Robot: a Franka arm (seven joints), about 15 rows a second.
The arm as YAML. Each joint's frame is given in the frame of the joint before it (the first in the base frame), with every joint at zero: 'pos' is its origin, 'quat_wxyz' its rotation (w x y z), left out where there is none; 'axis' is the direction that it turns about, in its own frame. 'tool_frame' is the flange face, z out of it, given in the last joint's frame.
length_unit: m
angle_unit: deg
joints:
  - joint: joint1
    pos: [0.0, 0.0, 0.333]
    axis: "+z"
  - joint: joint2
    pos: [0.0, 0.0, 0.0]
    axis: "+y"
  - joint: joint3
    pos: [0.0, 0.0, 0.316]
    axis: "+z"
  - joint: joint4
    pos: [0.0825, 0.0, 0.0]
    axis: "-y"
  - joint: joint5
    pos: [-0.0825, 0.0, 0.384]
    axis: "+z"
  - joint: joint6
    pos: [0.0, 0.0, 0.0]
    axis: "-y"
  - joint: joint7
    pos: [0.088, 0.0, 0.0]
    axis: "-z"
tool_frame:
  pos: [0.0, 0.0, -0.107]
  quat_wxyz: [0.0, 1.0, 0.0, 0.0]
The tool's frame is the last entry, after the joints.
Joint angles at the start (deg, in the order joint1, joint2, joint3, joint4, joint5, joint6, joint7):
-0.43, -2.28, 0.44, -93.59, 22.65, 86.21, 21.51
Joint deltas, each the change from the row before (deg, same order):
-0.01, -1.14, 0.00, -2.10, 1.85, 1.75, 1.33
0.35, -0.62, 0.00, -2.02, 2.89, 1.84, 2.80
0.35, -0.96, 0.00, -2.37, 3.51, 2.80, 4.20
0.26, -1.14, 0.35, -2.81, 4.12, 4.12, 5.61
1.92, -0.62, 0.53, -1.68, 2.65, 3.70, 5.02
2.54, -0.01, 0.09, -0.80, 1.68, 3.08, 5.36
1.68, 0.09, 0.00, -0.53, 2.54, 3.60, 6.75
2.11, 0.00, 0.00, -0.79, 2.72, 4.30, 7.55
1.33, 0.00, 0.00, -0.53, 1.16, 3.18, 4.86
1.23, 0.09, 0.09, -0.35, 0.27, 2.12, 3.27
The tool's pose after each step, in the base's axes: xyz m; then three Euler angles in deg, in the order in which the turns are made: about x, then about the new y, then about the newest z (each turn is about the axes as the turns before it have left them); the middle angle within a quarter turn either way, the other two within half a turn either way. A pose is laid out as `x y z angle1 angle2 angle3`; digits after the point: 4 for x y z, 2 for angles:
0.5306 0.0458 0.6172 -155.48 -4.11 23.78
0.5296 0.0527 0.6111 -152.61 -3.62 27.02
0.5283 0.0595 0.6070 -149.18 -2.12 31.85
0.5279 0.0675 0.6029 -145.32 0.44 38.25
0.5269 0.0900 0.6015 -142.93 1.95 42.25
0.5271 0.1130 0.6001 -141.36 2.83 46.30
0.5298 0.1273 0.6015 -138.94 4.89 52.65
0.5313 0.1443 0.6024 -136.36 7.19 59.79
0.5326 0.1535 0.6028 -135.27 9.06 64.35
0.5324 0.1634 0.6018 -134.99 9.94 67.05

